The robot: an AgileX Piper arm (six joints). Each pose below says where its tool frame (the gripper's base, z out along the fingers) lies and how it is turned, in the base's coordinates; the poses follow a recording.
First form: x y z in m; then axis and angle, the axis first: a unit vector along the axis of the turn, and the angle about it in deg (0 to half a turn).
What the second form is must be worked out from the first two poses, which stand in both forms.
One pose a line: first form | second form
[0.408, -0.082, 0.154, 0.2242, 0.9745, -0.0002, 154.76] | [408, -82, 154, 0.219, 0.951, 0.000, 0.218]
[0.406, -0.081, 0.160, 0.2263, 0.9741, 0.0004, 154.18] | [406, -81, 160, 0.221, 0.949, 0.000, 0.223]
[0.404, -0.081, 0.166, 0.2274, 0.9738, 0.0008, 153.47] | [404, -81, 166, 0.221, 0.948, 0.001, 0.229]
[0.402, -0.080, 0.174, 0.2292, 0.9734, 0.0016, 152.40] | [402, -80, 174, 0.223, 0.945, 0.002, 0.239]
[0.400, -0.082, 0.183, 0.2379, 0.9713, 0.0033, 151.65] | [400, -82, 183, 0.231, 0.942, 0.003, 0.245]
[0.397, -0.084, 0.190, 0.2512, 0.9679, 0.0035, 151.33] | [397, -84, 190, 0.243, 0.938, 0.003, 0.248]
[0.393, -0.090, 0.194, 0.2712, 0.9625, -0.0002, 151.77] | [393, -90, 194, 0.263, 0.933, 0.000, 0.244]
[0.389, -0.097, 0.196, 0.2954, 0.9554, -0.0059, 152.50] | [389, -97, 196, 0.287, 0.928, -0.006, 0.238]
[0.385, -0.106, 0.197, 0.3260, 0.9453, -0.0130, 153.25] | [385, -106, 197, 0.317, 0.920, -0.013, 0.231]
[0.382, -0.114, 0.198, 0.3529, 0.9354, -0.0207, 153.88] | [382, -114, 198, 0.344, 0.911, -0.020, 0.226]
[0.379, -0.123, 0.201, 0.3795, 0.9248, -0.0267, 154.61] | [379, -123, 201, 0.370, 0.902, -0.026, 0.220]
